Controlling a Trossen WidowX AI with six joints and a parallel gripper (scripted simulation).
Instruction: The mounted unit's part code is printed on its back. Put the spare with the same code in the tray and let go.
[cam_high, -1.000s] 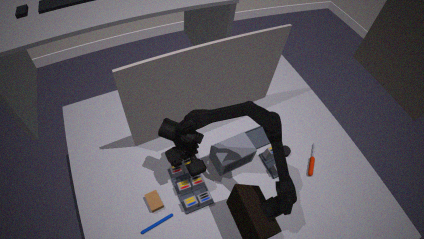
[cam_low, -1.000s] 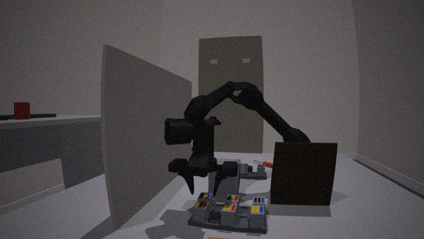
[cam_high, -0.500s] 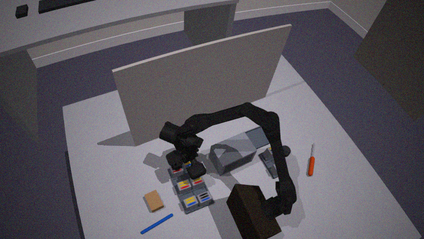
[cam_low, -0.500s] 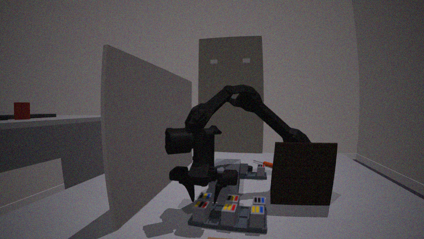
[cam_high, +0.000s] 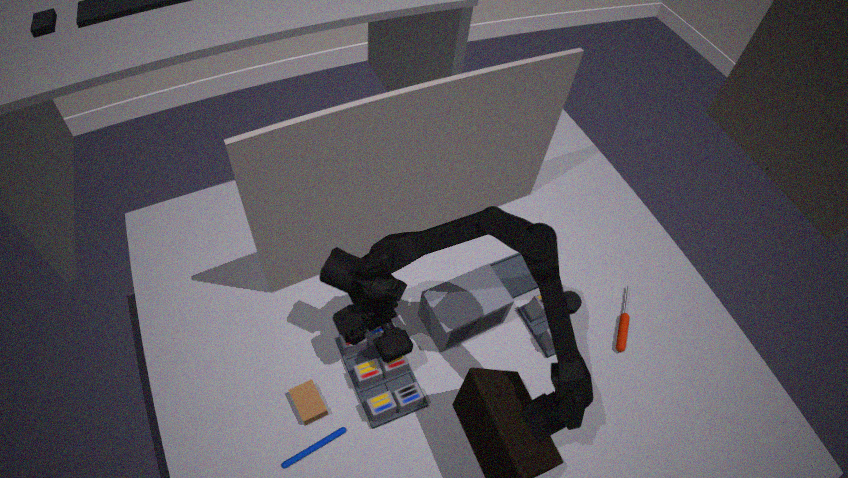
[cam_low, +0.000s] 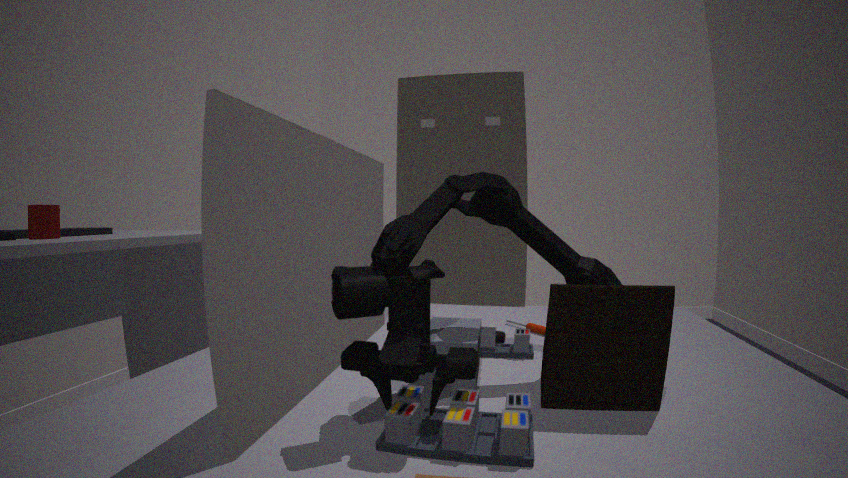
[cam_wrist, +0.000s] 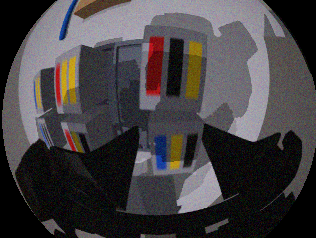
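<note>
The tray lies 30 mm behind my gripper tip, 360 mm to the right of it and 10 mm below it. Round my gripper tip: tan block 60 mm behind, 190 mm to the left; grey box 50 mm behind, 170 mm to the right, 30 mm above; blue stick 150 mm behind, 220 mm to the left, 10 mm below.
</note>
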